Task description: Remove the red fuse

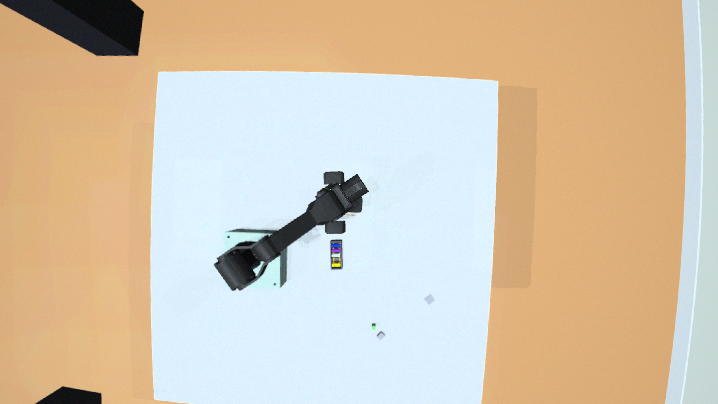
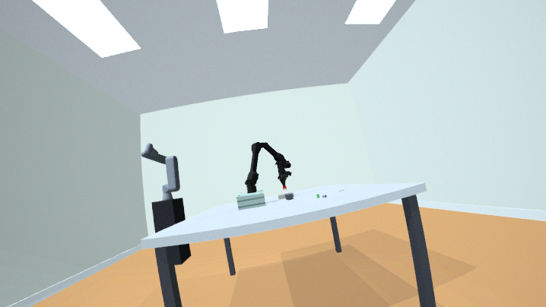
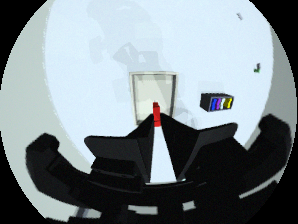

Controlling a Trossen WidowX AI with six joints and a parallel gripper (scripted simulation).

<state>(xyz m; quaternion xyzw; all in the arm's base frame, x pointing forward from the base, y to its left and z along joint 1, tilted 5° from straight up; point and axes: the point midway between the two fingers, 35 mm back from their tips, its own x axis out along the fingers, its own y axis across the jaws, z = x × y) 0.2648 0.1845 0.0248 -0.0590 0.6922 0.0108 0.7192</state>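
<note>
The red fuse is 10 mm below my gripper tip. From my gripper tip the other things lie so: green piece 160 mm ahead, 450 mm to the right, 80 mm below; cream tray 90 mm below.
</note>
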